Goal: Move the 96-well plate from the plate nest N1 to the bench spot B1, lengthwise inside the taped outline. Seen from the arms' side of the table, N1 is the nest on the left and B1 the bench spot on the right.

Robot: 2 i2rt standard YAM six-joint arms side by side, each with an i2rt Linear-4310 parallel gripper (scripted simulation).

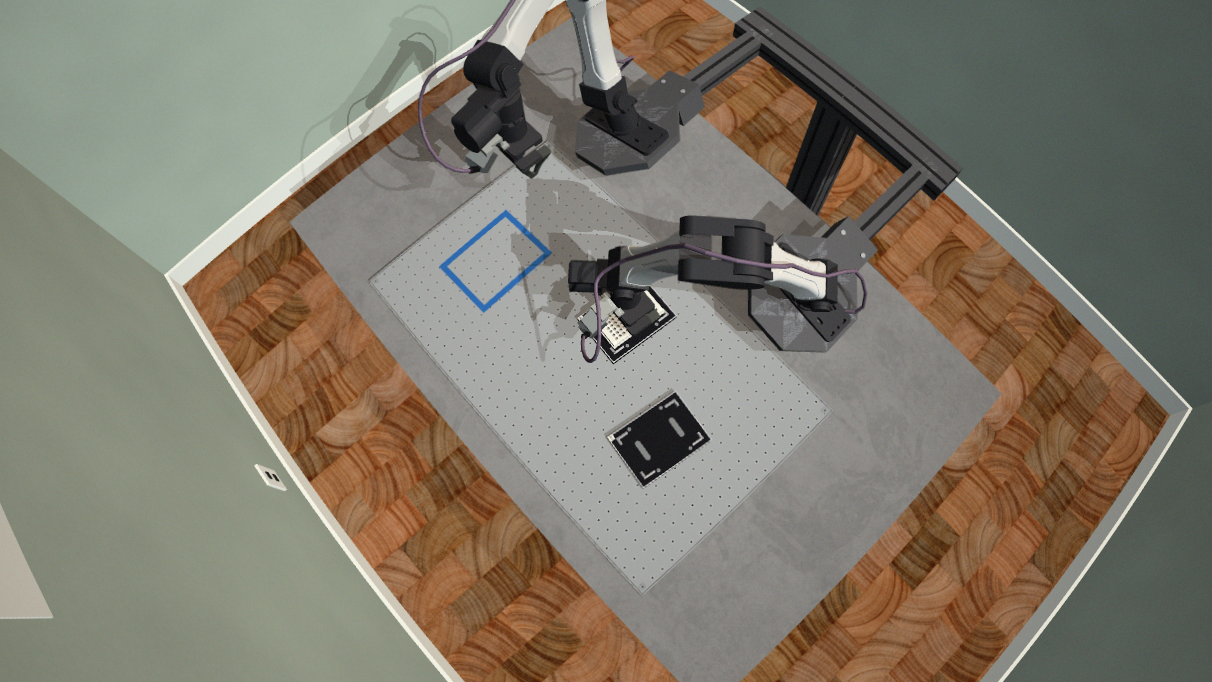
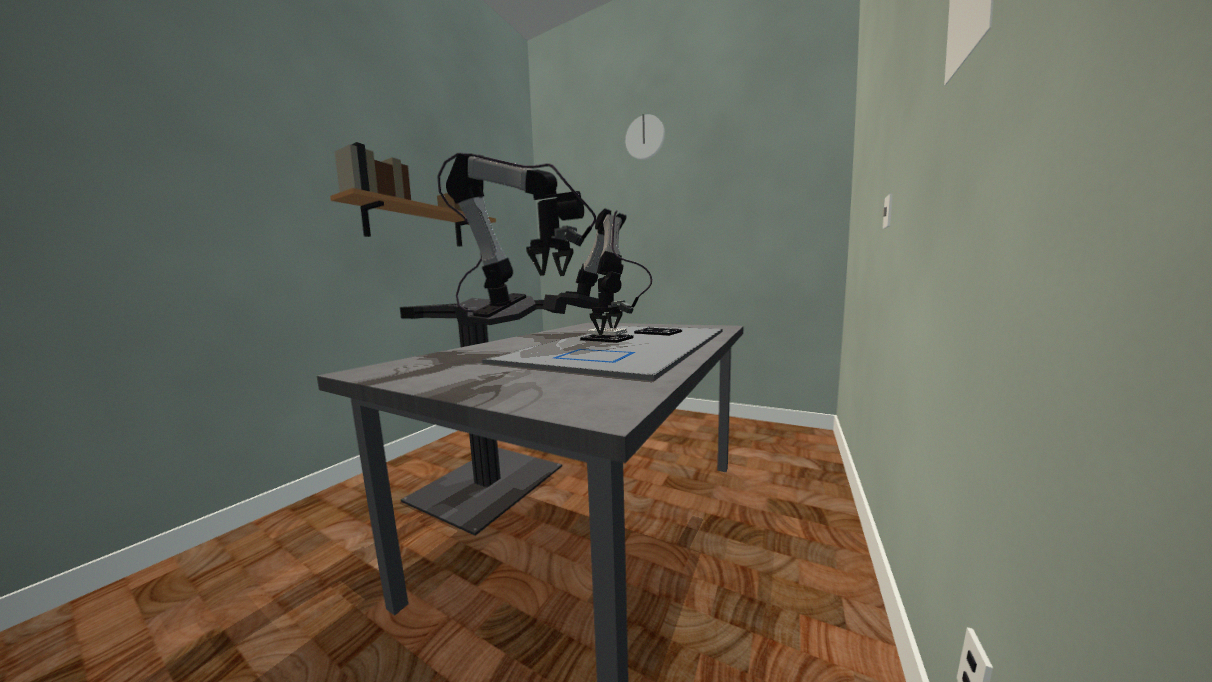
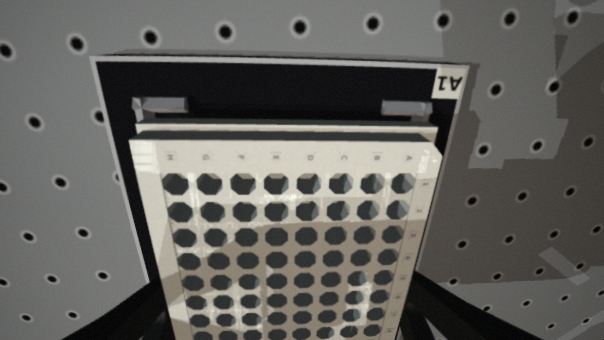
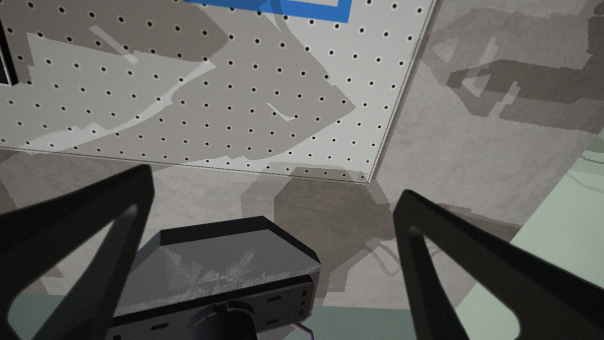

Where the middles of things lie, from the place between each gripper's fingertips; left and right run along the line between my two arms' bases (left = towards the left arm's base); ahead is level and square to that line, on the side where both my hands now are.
I see my left gripper 70 mm short of the A1 label (image 3: 448, 83), 60 mm to the left of it and 20 mm above it.
My right gripper (image 1: 518, 161) is now 7 cm short of the A1 label, 25 cm to the right of it and 23 cm above it.
